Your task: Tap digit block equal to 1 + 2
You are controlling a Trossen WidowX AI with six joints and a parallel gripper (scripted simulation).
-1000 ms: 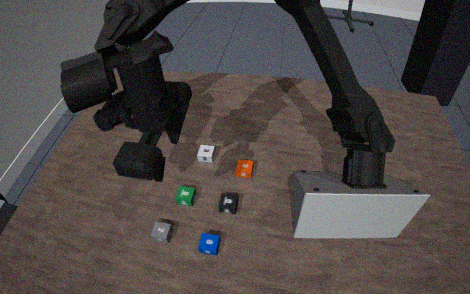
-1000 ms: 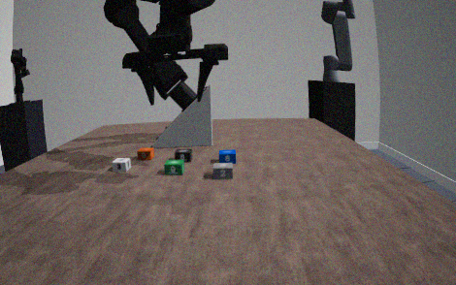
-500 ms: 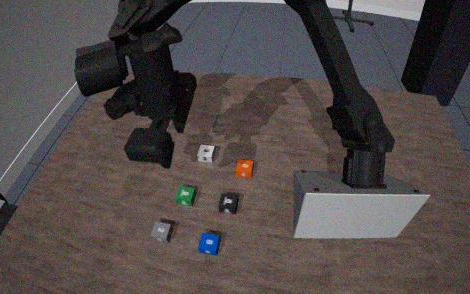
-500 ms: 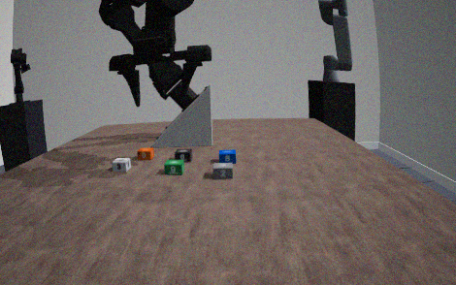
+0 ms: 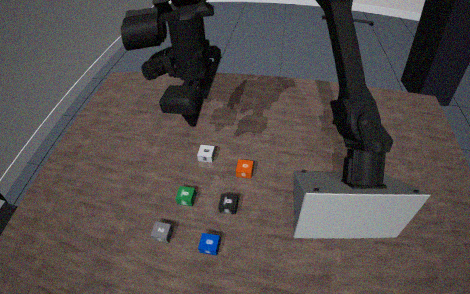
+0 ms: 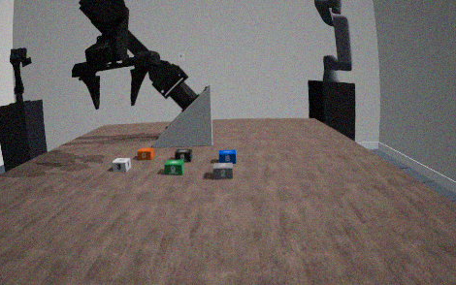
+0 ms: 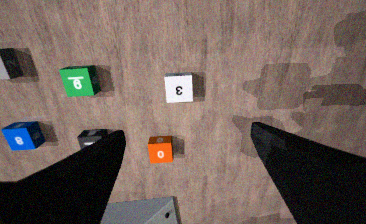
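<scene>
Now: the white block 12 cm below my gripper tip and 1 cm to the left of it. Also, from my gripper tip: black block 13 cm to the left, 12 cm below, 6 cm behind; then orange block 12 cm below, 9 cm behind, 5 cm to the left; then green block 12 cm to the left, 12 cm below, 3 cm ahead.
</scene>
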